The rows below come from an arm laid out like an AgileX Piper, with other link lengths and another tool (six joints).
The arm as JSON. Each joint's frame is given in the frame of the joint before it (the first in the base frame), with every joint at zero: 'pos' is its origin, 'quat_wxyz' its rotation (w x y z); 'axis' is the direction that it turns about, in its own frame. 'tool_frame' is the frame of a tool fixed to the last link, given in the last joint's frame.
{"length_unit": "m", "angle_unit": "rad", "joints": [
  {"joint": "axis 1", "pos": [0.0, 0.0, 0.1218], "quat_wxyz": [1.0, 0.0, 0.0, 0.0], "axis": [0.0, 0.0, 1.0]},
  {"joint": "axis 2", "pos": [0.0, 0.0, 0.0], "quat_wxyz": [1.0, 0.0, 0.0, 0.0], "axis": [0.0, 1.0, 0.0]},
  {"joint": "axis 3", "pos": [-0.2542, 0.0, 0.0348], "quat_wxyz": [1.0, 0.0, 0.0, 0.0], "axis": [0.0, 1.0, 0.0]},
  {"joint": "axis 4", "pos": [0.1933, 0.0, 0.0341], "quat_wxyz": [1.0, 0.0, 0.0, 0.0], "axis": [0.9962, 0.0, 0.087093]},
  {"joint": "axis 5", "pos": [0.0, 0.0, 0.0], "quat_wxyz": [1.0, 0.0, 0.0, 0.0], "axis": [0.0, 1.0, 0.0]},
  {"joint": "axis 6", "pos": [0.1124, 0.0, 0.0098], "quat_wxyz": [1.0, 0.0, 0.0, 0.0], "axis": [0.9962, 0.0, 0.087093]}
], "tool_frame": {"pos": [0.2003, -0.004, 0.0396], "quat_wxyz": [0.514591, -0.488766, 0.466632, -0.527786]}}
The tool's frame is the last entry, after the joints.
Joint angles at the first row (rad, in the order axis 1, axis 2, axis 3, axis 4, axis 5, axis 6):
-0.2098 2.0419 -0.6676 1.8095 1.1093 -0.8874
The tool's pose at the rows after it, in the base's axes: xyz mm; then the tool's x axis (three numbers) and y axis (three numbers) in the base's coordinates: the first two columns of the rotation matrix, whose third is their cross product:
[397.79 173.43 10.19 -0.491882 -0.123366 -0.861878 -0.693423 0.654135 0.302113]
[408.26 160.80 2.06 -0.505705 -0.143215 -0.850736 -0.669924 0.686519 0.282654]
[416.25 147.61 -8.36 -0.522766 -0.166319 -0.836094 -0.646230 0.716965 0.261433]
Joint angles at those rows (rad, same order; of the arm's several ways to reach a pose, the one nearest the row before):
-0.2098 2.0438 -0.7099 1.8095 1.0384 -0.8499
-0.2098 2.0438 -0.7426 1.8095 0.9816 -0.8232
-0.2098 2.0478 -0.7693 1.8083 0.9230 -0.8050

